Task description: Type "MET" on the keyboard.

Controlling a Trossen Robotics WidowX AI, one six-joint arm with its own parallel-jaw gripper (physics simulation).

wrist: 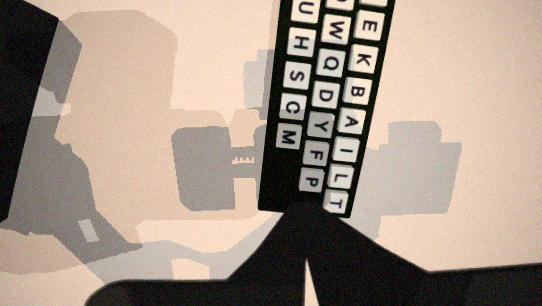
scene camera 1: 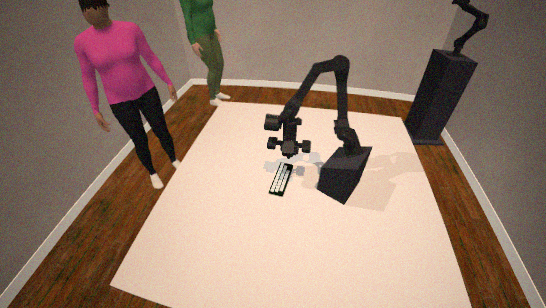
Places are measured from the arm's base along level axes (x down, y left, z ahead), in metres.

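Pixels of known places: gripper, fingertip midpoint: point(wrist: 302, 212) point(scene camera 1: 288, 158); arm's base at its link origin: point(scene camera 1: 354, 152).
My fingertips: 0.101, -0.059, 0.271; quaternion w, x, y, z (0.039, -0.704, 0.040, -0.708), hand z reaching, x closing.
Observation:
Ahead of a thing's pixels: the offset from my fingertips to its top centre, as dx, dy, dz. Level surfaces: height alone.
The black keyboard @[+0.081, +0.043, +0.030] point(scene camera 1: 281, 179) point(wrist: 280, 180) with white letter keys lies flat on the white surface @[dx +0.097] point(scene camera 1: 240, 235). In the wrist view the M key @[+0.081, +0.007, +0.001] point(wrist: 288, 137) is at the lower end of the left row, the E key @[+0.081, +0.066, +0.055] point(wrist: 370, 25) is near the top of the right row, and the T key @[+0.081, -0.043, +0.027] point(wrist: 335, 202) is at the lower right corner. The keyboard's upper end is out of that view. My gripper point(scene camera 1: 288, 155) point(wrist: 302, 212) is shut and empty, pointing down above the keyboard's far end. In the wrist view its tips overlap the keyboard's lower edge, below P and left of T.
The arm's dark base block point(scene camera 1: 342, 175) stands right of the keyboard. A tall dark pedestal point(scene camera 1: 440, 95) with another arm stands at the back right. A person in pink point(scene camera 1: 122, 62) and one in green point(scene camera 1: 201, 22) stand at the left and back. Arm shadows fall around and across the keyboard.

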